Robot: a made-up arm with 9 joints. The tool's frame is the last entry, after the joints. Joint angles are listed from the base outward. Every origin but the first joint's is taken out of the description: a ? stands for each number. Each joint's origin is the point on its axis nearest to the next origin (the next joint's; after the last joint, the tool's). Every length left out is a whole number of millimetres.
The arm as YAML. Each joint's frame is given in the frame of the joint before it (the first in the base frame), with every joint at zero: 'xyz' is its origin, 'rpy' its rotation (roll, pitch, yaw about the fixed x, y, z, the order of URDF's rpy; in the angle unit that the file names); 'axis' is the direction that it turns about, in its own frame. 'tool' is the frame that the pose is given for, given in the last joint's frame.
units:
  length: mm
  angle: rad
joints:
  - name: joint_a
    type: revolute
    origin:
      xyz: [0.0, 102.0, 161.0]
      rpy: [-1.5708, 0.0, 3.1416]
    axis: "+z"
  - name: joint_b
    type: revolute
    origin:
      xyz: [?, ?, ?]
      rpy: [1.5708, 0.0, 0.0]
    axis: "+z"
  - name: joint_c
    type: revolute
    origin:
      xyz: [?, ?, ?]
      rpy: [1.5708, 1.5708, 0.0]
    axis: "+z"
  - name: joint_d
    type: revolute
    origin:
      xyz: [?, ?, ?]
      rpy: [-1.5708, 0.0, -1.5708]
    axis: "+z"
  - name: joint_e
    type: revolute
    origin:
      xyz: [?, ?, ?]
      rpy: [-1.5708, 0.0, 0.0]
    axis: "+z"
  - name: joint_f
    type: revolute
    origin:
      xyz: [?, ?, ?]
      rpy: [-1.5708, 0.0, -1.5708]
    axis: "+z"
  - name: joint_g
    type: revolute
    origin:
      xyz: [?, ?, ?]
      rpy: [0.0, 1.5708, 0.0]
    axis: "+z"
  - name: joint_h
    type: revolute
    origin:
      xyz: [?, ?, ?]
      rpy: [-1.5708, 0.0, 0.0]
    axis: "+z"
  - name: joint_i
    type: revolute
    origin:
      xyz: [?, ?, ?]
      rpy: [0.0, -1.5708, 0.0]
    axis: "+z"
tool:
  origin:
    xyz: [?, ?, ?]
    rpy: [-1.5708, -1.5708, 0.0]
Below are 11 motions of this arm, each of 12 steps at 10 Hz.
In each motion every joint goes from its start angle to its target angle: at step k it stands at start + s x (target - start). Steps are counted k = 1, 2, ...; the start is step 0. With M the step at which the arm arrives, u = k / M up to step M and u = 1 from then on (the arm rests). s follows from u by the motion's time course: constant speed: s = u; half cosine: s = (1 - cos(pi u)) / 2; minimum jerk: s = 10 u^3 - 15 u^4 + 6 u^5.
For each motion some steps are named. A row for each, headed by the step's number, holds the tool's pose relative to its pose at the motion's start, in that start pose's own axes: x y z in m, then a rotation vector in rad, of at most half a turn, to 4 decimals.
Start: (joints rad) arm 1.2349 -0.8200 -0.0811 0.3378 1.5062 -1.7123 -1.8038 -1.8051 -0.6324
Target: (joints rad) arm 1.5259 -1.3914 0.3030 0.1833 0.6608 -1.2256 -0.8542 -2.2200 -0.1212
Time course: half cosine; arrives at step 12
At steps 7, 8, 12:
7: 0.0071 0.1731 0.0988 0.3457 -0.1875 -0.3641
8: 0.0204 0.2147 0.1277 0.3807 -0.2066 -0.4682
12: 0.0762 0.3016 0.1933 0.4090 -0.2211 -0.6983

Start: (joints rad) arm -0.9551 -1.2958 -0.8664 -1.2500 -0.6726 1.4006 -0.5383 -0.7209 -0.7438
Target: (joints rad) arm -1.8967 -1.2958 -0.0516 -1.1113 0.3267 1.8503 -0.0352 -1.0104 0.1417
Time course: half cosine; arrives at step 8
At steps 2, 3, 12:
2: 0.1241 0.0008 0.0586 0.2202 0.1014 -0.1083
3: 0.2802 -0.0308 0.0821 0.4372 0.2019 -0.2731
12: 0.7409 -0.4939 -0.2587 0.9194 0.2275 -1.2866

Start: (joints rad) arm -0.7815 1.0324 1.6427 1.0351 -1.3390 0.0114 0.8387 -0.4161 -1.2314
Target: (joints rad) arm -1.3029 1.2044 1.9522 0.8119 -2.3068 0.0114 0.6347 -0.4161 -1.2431
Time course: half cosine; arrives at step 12
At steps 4, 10, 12:
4: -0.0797 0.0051 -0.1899 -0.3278 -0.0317 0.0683
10: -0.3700 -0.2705 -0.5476 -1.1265 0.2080 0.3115
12: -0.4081 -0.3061 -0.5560 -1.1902 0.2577 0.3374

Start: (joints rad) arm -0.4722 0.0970 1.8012 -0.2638 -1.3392 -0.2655 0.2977 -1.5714 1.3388
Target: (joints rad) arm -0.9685 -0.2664 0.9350 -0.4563 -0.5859 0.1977 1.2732 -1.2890 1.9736
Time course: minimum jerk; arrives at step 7
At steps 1, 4, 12:
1: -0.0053 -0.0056 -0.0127 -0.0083 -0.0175 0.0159
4: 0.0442 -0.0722 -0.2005 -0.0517 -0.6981 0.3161
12: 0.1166 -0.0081 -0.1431 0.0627 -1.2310 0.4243

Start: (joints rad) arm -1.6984 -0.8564 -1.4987 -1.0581 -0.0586 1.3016 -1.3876 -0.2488 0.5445
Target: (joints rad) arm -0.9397 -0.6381 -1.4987 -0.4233 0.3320 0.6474 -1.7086 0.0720 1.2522
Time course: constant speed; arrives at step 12
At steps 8, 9, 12:
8: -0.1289 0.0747 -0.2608 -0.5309 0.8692 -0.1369
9: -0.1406 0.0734 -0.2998 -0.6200 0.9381 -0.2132
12: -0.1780 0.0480 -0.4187 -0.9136 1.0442 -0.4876

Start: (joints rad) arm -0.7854 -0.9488 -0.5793 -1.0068 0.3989 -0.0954 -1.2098 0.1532 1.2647
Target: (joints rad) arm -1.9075 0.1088 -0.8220 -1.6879 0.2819 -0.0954 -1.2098 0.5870 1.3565
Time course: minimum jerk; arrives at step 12
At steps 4, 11, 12:
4: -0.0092 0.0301 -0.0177 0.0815 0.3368 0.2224
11: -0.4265 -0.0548 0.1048 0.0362 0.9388 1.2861
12: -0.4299 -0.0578 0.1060 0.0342 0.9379 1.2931

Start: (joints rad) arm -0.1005 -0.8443 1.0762 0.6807 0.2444 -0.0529 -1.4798 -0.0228 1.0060
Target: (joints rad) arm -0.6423 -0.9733 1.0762 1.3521 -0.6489 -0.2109 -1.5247 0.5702 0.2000
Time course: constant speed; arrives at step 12
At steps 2, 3, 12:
2: 0.0427 -0.0160 -0.0515 0.0550 0.0123 -0.2646
3: 0.0619 -0.0230 -0.0783 0.0893 0.0283 -0.3855
12: 0.2847 0.0174 -0.2607 0.5651 0.2290 -0.9939

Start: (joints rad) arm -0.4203 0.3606 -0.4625 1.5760 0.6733 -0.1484 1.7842 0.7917 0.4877
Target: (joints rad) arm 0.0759 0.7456 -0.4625 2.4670 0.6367 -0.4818 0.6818 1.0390 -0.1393
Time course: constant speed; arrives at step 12
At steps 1, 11, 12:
1: 0.0332 0.0047 -0.0206 -0.0876 0.0059 0.0193
11: 0.3781 -0.3712 -0.2246 -1.2006 0.0910 0.0297
12: 0.4026 -0.4468 -0.2276 -1.3290 0.1176 0.0151

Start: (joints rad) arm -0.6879 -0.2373 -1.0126 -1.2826 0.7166 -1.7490 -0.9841 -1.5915 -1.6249
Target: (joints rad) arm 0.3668 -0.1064 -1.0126 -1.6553 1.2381 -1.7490 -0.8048 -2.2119 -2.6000
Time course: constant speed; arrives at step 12
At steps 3, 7, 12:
3: 0.2336 -0.1997 -0.1925 -0.5465 -0.2091 -0.1845
7: 0.5923 -0.5346 -0.2014 -1.1457 -0.4989 -0.6057
12: 0.8866 -0.8613 0.1140 -1.5403 -0.7598 -1.4301

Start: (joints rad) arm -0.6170 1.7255 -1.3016 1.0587 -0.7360 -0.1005 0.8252 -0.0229 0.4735
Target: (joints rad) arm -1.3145 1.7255 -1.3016 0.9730 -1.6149 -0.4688 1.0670 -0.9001 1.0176
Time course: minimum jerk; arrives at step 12
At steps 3, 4, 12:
3: -0.0012 -0.0465 -0.0140 -0.0124 -0.0245 -0.0289
4: -0.0143 -0.0902 -0.0276 -0.0269 -0.0428 -0.0435
12: -0.3791 -0.2804 0.0184 0.0397 0.0972 0.2318

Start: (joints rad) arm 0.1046 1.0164 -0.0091 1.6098 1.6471 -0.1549 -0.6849 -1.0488 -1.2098
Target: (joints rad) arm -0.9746 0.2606 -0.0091 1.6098 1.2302 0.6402 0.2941 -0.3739 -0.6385
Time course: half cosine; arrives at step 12
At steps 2, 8, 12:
2: -0.0366 0.0319 0.0392 0.0569 0.0855 0.0798
8: -0.3702 0.1446 0.4800 0.3535 1.0132 0.9550
12: -0.4737 0.1238 0.6177 0.2468 1.3328 1.2315

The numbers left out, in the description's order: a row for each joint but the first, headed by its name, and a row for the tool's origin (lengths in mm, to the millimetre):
joint_b: -27.0 26.0 0.0
joint_c: 296.0 13.0 0.0
joint_d: -459.0 -99.0 0.0
joint_e: 75.0 124.0 0.0
joint_f: 245.0 -57.0 0.0
joint_g: 327.0 8.0 0.0
joint_h: 76.0 123.0 0.0
joint_i: -179.0 89.0 0.0
tool: 358.0 -24.0 0.0

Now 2 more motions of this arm.
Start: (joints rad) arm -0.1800 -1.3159 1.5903 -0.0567 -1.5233 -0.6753 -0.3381 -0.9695 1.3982
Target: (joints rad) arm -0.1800 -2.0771 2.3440 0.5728 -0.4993 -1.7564 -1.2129 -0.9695 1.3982
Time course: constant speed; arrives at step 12
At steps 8, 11, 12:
8: 0.1444 -0.0788 0.3521 0.2676 0.6943 0.1728
11: 0.2918 -0.0846 0.4126 0.3057 0.9415 0.0442
12: 0.3497 -0.0811 0.4197 0.3127 1.0223 -0.0226

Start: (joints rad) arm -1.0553 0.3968 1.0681 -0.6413 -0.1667 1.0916 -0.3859 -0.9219 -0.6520
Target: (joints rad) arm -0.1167 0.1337 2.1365 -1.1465 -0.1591 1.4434 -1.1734 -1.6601 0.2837
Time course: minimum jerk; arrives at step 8
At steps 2, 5, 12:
2: 0.0275 -0.0311 0.0670 0.1922 -0.0704 -0.0497
5: 0.0386 -0.4980 0.3437 1.4372 -0.6088 -0.3752
12: -0.0352 -0.7068 0.2766 1.9790 -0.9040 -0.5645

